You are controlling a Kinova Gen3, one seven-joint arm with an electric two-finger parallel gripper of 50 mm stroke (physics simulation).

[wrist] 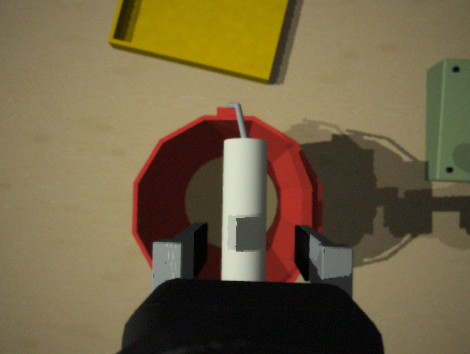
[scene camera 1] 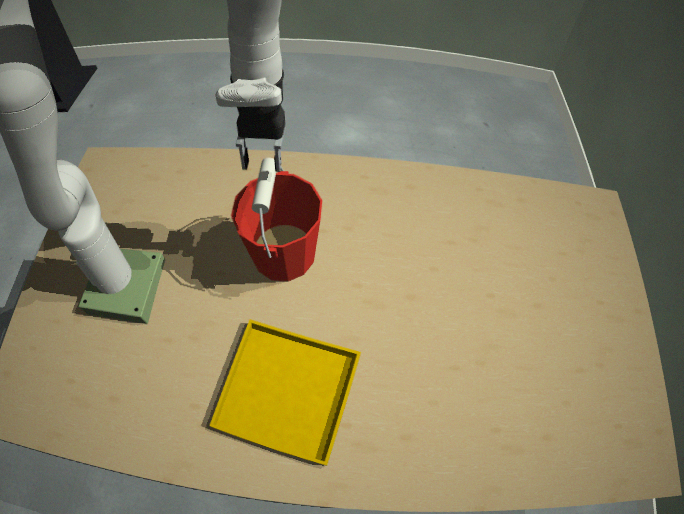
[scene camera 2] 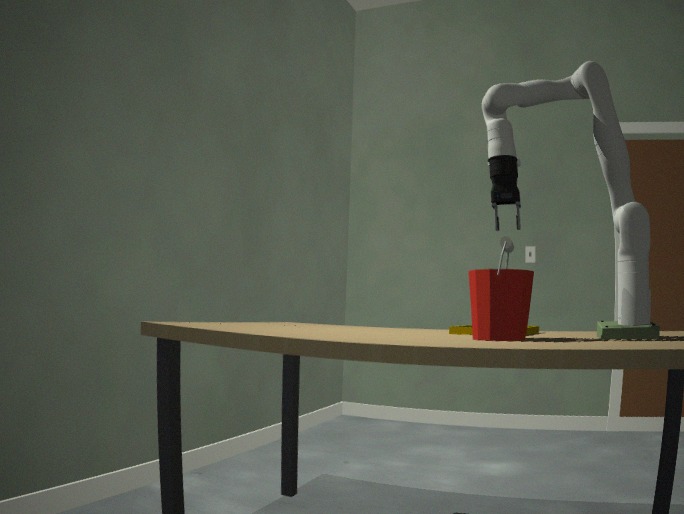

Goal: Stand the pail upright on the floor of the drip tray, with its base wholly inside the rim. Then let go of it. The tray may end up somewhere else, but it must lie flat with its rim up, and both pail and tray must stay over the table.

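Where they show: gripper, fingertip midpoint: [wrist: 250, 242] [scene camera 1: 261, 166] [scene camera 2: 508, 229]; arm's base, link origin: [scene camera 1: 113, 276] [scene camera 2: 633, 323].
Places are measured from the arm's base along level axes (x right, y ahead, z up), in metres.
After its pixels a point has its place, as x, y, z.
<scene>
The red pail [scene camera 1: 287, 262] {-0.049, 0.406, 0.062} [scene camera 2: 502, 303] {-0.203, 0.364, 0.053} [wrist: 297, 200] {-0.115, 0.303, 0.071} stands upright on the table, apart from the tray. Its wire bail is raised, with a white cylindrical grip [scene camera 1: 264, 190] {-0.101, 0.369, 0.219} [scene camera 2: 507, 244] {-0.176, 0.357, 0.199} [wrist: 244, 185] {-0.103, 0.365, 0.220} above the rim, leaning slightly towards the arm's base. The yellow square drip tray [scene camera 1: 284, 392] {0.186, 0.426, -0.034} [scene camera 2: 460, 329] {0.084, 0.529, -0.023} [wrist: 210, 40] {0.109, 0.422, -0.034} lies flat with its rim up; part of it is hidden behind the pail in scene camera 2. My gripper [scene camera 1: 262, 167] {-0.136, 0.360, 0.242} [scene camera 2: 507, 227] {-0.136, 0.360, 0.242} [wrist: 250, 242] {-0.136, 0.360, 0.242} is open, pointing down a little above the grip. In the wrist view its fingers appear on either side of the grip, which is not held.
The green base plate [scene camera 1: 138, 301] {0.051, 0.085, 0.002} [scene camera 2: 627, 331] {-0.078, 0.027, -0.018} [wrist: 445, 120] {0.003, 0.095, -0.002} of the arm is on the table [scene camera 1: 470, 331] {0.020, 0.798, -0.038} [scene camera 2: 331, 337] {-0.326, 0.756, -0.038} [wrist: 50, 200] {-0.140, 0.643, -0.038}, to the left of the pail in scene camera 1. The table's far edge runs behind the pail there, and the near edge lies beyond the tray.
</scene>
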